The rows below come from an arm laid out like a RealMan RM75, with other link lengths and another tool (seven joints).
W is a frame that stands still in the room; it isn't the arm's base.
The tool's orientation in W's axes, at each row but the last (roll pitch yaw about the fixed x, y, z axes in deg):
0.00, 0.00, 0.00
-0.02, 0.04, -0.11
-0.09, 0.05, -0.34
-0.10, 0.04, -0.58
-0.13, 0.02, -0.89
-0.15, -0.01, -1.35
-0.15, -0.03, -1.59
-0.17, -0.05, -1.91
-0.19, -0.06, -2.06
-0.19, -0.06, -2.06
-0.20, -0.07, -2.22
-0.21, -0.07, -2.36
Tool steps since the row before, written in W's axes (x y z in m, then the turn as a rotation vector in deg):
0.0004, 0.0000, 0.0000, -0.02, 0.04, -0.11
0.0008, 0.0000, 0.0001, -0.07, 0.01, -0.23
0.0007, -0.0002, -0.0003, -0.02, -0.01, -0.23
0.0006, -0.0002, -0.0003, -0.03, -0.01, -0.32
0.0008, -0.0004, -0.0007, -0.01, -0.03, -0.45
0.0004, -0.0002, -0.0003, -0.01, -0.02, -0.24
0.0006, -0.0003, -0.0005, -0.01, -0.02, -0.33
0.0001, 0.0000, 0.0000, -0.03, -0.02, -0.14
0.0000, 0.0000, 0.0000, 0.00, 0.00, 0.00
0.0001, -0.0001, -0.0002, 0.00, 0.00, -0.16
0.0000, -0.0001, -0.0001, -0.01, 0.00, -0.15
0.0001, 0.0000, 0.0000, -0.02, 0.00, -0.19
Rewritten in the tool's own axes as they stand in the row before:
0.0004, 0.0000, 0.0000, -0.02, 0.04, -0.11
0.0008, 0.0000, 0.0001, -0.07, 0.01, -0.23
0.0007, -0.0002, -0.0003, -0.02, -0.01, -0.23
0.0006, -0.0002, -0.0003, -0.03, -0.01, -0.32
0.0008, -0.0004, -0.0007, -0.01, -0.03, -0.45
0.0004, -0.0002, -0.0003, -0.01, -0.02, -0.24
0.0006, -0.0003, -0.0005, -0.01, -0.02, -0.33
0.0001, 0.0000, 0.0000, -0.03, -0.02, -0.14
0.0000, 0.0000, 0.0000, 0.00, 0.00, 0.00
0.0001, -0.0001, -0.0002, 0.00, 0.00, -0.16
0.0000, -0.0001, -0.0001, -0.01, 0.00, -0.15
0.0001, 0.0000, 0.0000, -0.02, 0.00, -0.19

